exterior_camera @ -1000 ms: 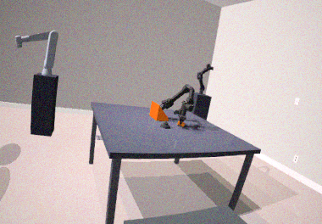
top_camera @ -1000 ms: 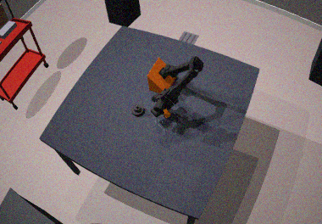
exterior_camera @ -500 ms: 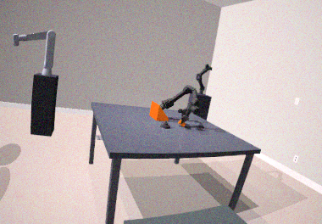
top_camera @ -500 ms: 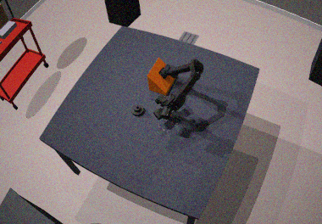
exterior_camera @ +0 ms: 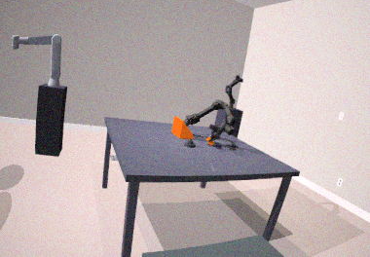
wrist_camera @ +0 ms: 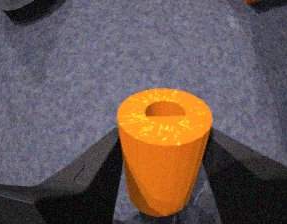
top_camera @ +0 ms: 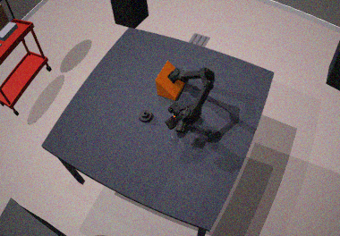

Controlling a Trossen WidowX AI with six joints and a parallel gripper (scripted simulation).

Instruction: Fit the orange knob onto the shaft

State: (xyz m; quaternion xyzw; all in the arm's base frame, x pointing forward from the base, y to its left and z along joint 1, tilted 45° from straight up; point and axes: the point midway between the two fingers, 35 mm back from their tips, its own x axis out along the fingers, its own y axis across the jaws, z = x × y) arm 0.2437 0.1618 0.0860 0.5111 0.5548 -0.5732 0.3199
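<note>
The round pedestal lies 6 cm ahead of my gripper tip and 19 cm to the right of it. Also, from my gripper tip: orange knob 1 cm to the left.
</note>
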